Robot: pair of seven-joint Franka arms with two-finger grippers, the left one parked.
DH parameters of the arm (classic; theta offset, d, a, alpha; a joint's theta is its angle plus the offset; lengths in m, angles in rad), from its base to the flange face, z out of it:
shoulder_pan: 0 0.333 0 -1.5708
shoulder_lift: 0 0 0 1.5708
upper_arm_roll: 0 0.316 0.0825 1.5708
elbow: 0 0 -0.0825 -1.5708
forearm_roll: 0 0.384 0 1.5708
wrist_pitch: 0 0 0.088 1.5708
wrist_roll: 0 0.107 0 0
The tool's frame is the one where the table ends.
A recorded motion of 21 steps. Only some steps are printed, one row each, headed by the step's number.
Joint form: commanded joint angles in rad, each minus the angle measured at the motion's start. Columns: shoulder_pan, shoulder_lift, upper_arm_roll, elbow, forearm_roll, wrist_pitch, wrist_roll.
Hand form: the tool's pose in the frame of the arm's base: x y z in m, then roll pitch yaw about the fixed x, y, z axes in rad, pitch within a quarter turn. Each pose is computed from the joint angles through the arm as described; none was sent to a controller.
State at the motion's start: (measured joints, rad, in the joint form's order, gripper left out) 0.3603 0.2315 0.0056 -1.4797 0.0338 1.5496 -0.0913
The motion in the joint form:
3: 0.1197 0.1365 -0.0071 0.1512 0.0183 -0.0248 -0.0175
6: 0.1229 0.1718 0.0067 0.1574 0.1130 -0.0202 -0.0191
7: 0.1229 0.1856 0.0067 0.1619 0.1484 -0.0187 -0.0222
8: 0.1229 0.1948 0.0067 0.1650 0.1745 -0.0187 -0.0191
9: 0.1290 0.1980 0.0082 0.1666 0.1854 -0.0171 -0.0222
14: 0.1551 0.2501 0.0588 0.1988 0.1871 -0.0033 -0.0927
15: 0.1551 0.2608 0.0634 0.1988 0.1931 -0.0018 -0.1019
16: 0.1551 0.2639 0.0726 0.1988 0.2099 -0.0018 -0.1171
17: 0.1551 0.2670 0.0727 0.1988 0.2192 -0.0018 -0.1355
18: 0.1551 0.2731 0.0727 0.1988 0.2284 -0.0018 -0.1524
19: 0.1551 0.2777 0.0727 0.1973 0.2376 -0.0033 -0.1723
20: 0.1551 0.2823 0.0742 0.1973 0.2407 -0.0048 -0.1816
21: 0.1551 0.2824 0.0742 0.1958 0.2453 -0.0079 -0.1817
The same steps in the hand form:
3: 0.5746 0.3048 0.5116 -3.0712 0.1650 0.5911
6: 0.5716 0.3257 0.4927 -2.9682 0.1777 0.6125
7: 0.5723 0.3304 0.4865 -2.9313 0.1808 0.6162
8: 0.5726 0.3337 0.4824 -2.9050 0.1844 0.6136
9: 0.5703 0.3393 0.4813 -2.8930 0.1823 0.6240
14: 0.5570 0.3828 0.4631 -2.8549 0.1653 0.7651
15: 0.5566 0.3861 0.4563 -2.8430 0.1700 0.7783
16: 0.5531 0.3919 0.4550 -2.8191 0.1638 0.8012
17: 0.5529 0.3929 0.4531 -2.8063 0.1589 0.8187
18: 0.5531 0.3941 0.4493 -2.7930 0.1569 0.8345
19: 0.5527 0.3951 0.4457 -2.7789 0.1549 0.8537
20: 0.5523 0.3962 0.4427 -2.7719 0.1562 0.8644
21: 0.5516 0.3964 0.4419 -2.7660 0.1593 0.8654

